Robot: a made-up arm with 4 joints.
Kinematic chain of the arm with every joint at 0, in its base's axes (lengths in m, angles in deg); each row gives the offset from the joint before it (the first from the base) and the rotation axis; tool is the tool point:
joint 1: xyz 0 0 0.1 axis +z
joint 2: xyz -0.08 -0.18 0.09 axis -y
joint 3: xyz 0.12 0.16 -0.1 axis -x
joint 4: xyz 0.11 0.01 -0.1 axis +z
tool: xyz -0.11 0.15 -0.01
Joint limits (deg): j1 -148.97..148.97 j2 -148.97..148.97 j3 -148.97..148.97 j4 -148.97..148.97
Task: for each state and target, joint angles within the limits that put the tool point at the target. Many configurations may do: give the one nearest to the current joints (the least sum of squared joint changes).
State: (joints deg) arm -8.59 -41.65 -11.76 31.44
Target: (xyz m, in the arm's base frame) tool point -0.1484 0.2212 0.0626
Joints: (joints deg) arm -31.85 -73.62 -8.37 19.46
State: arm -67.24 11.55 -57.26 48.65
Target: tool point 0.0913 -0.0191 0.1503
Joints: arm -93.06 41.36 -82.02 49.60
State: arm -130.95 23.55 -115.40 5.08
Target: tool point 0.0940 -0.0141 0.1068
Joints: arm -117.35 3.59 -90.12 52.63
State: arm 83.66 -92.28 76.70 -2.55
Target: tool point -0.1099 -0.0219 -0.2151
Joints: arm 50.45 -42.93 35.84 -48.96
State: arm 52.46 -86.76 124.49 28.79
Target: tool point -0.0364 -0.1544 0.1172
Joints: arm 24.25 -49.66 124.50 48.57
